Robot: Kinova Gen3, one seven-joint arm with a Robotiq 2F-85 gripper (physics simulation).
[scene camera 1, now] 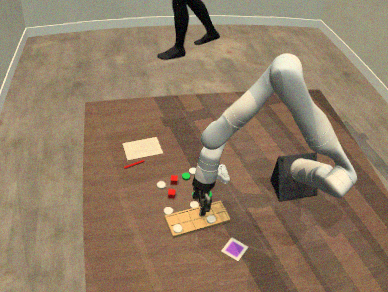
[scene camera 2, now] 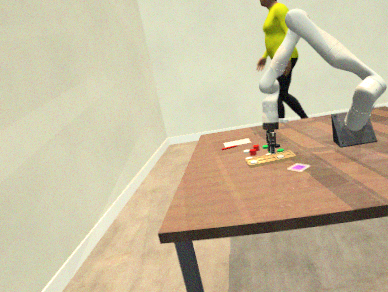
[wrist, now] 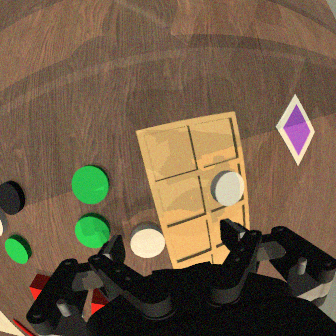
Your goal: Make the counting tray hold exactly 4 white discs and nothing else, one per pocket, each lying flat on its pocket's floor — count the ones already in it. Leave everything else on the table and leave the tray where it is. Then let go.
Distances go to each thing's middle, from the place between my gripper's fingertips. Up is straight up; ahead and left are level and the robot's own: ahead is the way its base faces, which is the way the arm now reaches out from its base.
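You can picture the counting tray (scene camera 1: 190,220) with my hand 1 cm short of it and 4 cm to the right of it, and the hand's 2 cm above it.
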